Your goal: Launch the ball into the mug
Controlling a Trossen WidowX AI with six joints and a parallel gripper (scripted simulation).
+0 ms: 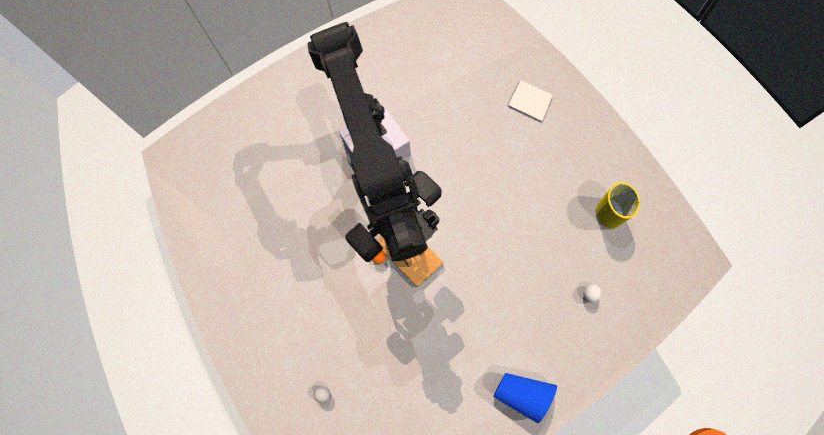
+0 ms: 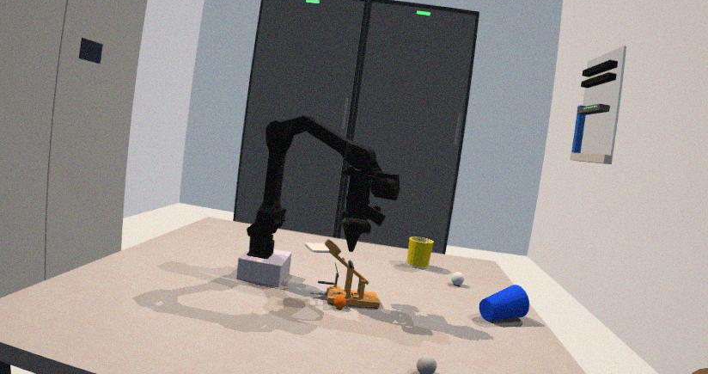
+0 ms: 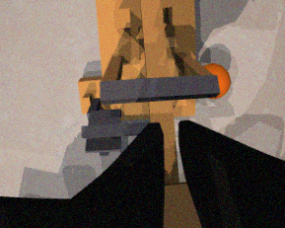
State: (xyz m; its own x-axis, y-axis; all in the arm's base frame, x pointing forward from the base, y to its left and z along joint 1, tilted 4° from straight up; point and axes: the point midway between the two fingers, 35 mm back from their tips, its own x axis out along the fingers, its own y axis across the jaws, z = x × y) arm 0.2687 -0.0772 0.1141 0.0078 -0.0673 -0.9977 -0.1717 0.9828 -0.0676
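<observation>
Now: gripper tip 7 cm above the wooden catapult, 1 cm to the right of it and 1 cm past it. Round my gripper tip: orange ball 12 cm below, 6 cm to the right, 1 cm behind; then white ball 36 cm ahead, 30 cm to the left, 12 cm below; then yellow mug 48 cm to the left, 23 cm ahead, 11 cm below.
</observation>
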